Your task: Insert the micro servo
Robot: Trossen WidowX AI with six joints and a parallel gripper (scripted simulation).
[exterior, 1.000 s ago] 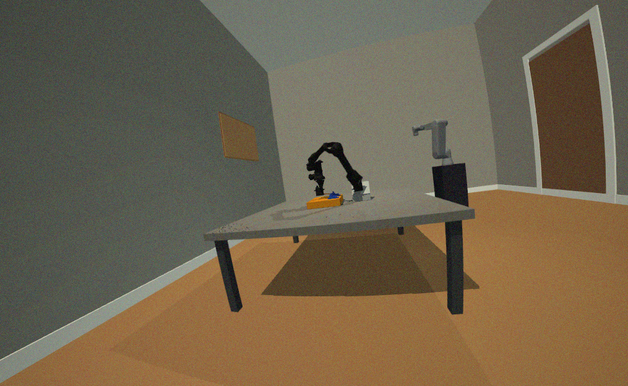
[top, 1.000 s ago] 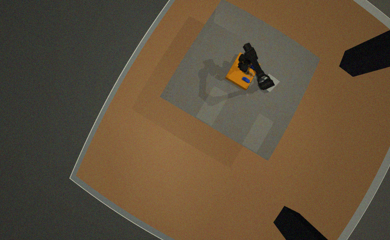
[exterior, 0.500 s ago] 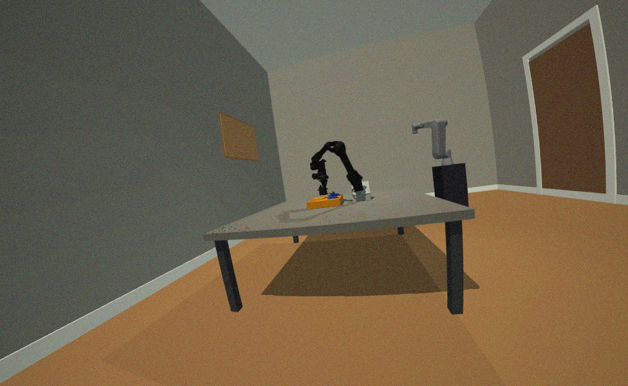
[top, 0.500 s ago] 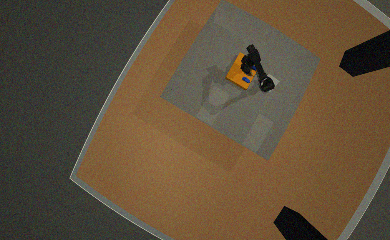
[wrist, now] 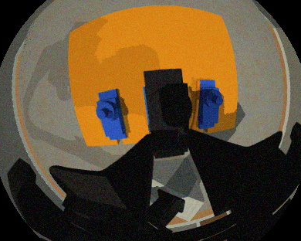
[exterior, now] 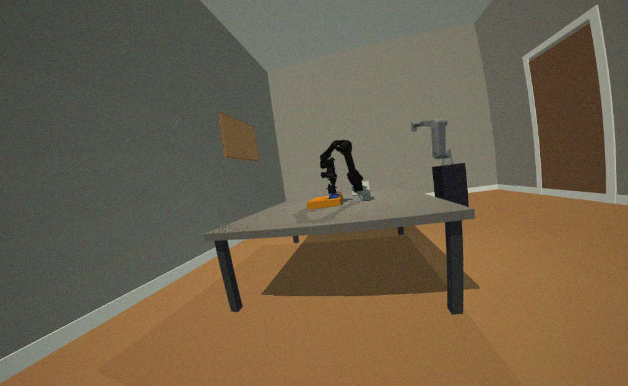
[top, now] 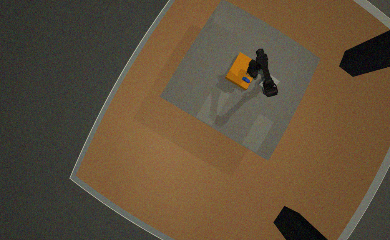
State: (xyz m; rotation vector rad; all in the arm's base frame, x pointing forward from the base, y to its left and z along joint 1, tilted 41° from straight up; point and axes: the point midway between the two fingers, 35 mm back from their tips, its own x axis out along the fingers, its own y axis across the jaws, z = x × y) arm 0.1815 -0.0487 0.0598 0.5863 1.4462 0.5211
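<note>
The orange deck is 110 mm ahead of my gripper tip and 100 mm below it.
</note>
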